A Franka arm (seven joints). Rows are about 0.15 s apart.
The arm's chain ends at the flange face. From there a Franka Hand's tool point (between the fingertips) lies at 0.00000 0.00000 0.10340 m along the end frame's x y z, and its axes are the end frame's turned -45 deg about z.
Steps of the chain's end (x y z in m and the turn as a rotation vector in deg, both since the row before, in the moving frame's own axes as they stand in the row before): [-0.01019, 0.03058, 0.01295, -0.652, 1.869, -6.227]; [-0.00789, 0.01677, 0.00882, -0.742, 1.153, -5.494]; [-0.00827, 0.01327, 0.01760, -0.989, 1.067, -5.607]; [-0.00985, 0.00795, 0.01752, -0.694, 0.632, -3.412]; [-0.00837, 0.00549, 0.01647, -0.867, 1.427, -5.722]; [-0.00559, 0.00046, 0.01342, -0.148, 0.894, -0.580]
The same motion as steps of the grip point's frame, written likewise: [-0.02710, 0.01754, 0.01289, -1.783, 0.861, -6.227]; [-0.01680, 0.00867, 0.00879, -1.340, 0.291, -5.494]; [-0.01500, 0.00615, 0.01757, -1.454, 0.055, -5.607]; [-0.01262, 0.00035, 0.01751, -0.938, -0.044, -3.412]; [-0.00894, 0.00085, 0.01643, -1.622, 0.396, -5.722]; [-0.00332, -0.00230, 0.01341, -0.737, 0.528, -0.580]
